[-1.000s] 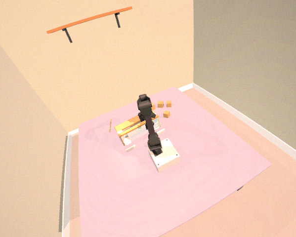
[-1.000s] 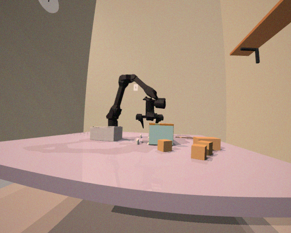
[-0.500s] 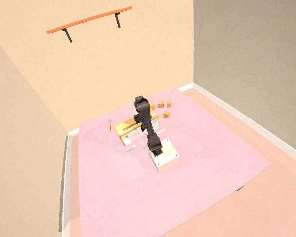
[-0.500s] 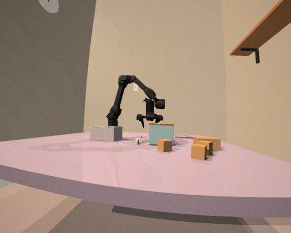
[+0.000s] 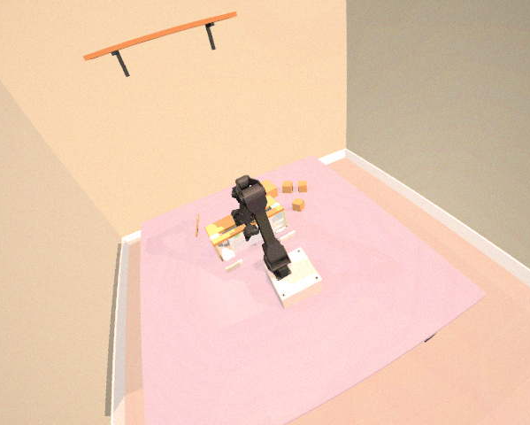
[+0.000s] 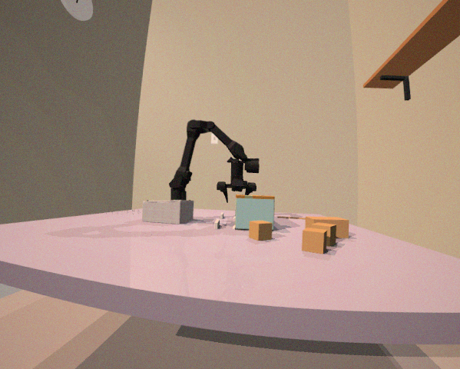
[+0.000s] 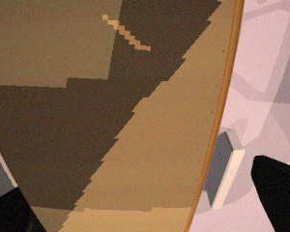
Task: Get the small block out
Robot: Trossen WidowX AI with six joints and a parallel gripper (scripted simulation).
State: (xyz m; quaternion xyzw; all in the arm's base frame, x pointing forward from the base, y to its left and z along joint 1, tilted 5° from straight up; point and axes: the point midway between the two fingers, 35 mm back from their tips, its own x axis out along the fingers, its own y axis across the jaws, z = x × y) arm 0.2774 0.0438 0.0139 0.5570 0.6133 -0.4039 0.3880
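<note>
Right now my gripper tip is 5 cm short of the green block and 2 cm to the right of it. The rest, counted from my gripper tip: clear-fronted box 3 cm ahead, 4 cm to the right, 3 cm below; thin orange stick 34 cm ahead, 19 cm to the left, 8 cm below.
</note>
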